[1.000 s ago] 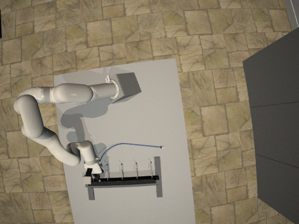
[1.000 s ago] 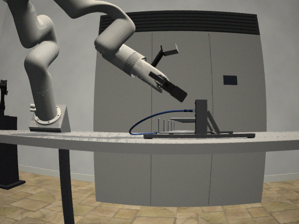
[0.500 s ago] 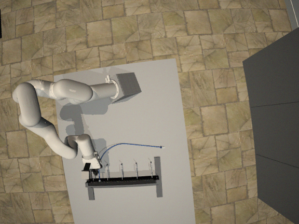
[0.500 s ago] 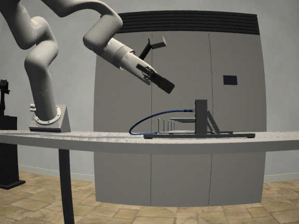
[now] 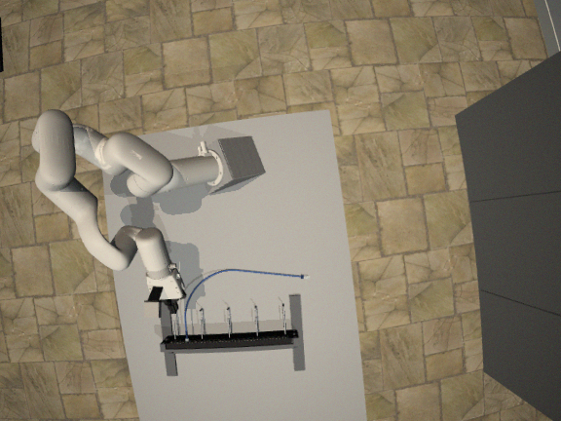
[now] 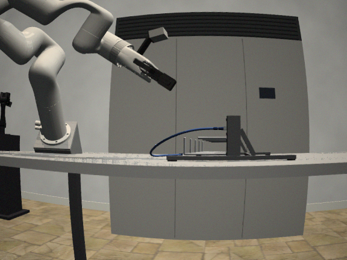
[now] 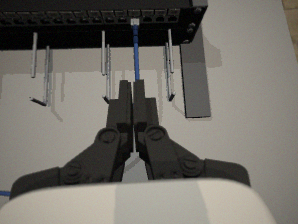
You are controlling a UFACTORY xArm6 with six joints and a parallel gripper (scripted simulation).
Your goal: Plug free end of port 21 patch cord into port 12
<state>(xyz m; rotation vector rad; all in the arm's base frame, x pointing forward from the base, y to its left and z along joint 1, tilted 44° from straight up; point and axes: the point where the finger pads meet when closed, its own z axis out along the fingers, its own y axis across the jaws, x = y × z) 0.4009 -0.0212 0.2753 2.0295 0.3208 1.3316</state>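
The plug lies 44 cm to the left of my hand, 20 cm below it and 4 cm ahead of it.
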